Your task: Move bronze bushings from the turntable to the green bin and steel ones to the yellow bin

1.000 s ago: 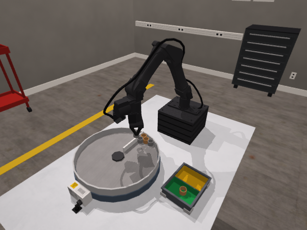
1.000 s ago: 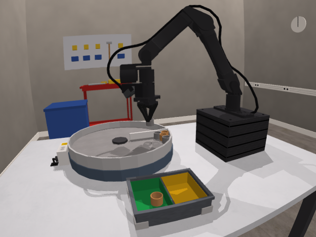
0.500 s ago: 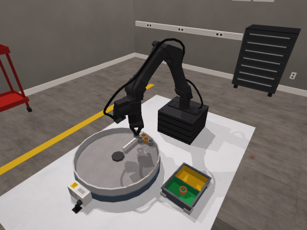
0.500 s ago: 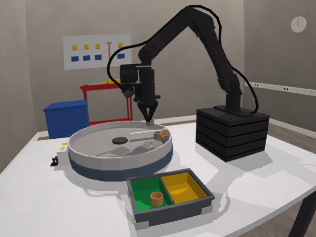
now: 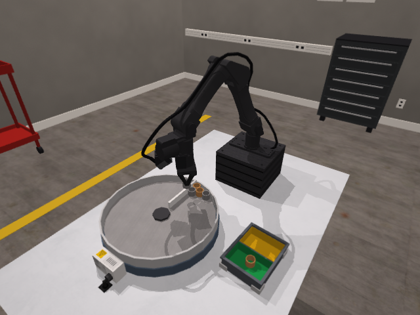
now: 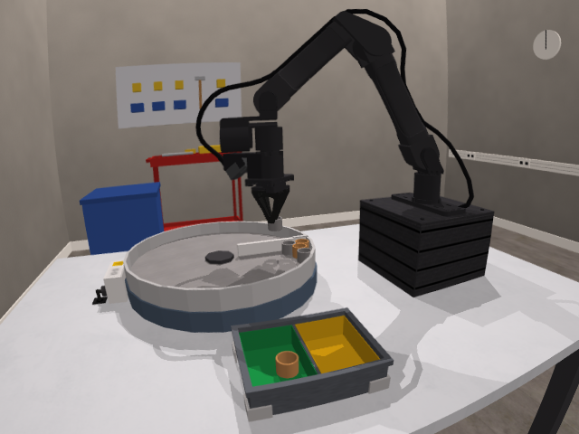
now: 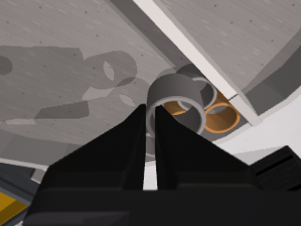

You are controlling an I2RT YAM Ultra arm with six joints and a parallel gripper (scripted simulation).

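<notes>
The dark grey tray is 50 mm ahead of my hand, 320 mm to the left of it and 120 mm below it. Also, from my hand: turntable 120 mm ahead, 30 mm to the right, 90 mm below; green bin 90 mm ahead, 320 mm to the left, 130 mm below; yellow bin 10 mm ahead, 330 mm to the left, 130 mm below.
</notes>
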